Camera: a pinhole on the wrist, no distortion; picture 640 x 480 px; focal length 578.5 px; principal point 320.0 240.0 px. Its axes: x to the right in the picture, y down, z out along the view. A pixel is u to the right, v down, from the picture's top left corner.
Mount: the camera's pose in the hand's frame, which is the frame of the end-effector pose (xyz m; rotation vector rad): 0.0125 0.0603 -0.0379 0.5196 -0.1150 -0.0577
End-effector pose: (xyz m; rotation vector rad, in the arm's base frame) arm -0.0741 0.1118 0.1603 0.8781 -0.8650 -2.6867
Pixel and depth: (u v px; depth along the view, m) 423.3 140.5 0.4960
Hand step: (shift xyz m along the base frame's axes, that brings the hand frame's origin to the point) -0.2378 0.3710 0.0610
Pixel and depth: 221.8 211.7 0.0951
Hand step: -0.0113 0.0154 0.0401
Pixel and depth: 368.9 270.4 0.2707
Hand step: -0.1219 0.1468 0.0968
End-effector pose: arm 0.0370 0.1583 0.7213 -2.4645 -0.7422 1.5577
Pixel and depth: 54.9 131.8 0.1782
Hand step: -0.1281 -0.0135 0.0504
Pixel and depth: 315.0 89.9 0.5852
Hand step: -0.4859 0.2227 0.0079
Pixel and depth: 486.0 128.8 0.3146
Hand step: -0.2160 0.1325 -0.0906
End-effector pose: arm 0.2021 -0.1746 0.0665 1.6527 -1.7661 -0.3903
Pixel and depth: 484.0 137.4 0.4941
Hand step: -0.0239 -0.2061 -0.4070
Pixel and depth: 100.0 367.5 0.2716
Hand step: -0.1351 0.0666 -0.1978
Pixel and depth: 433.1 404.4 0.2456
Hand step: -0.1343 -0.0792 -0.1487
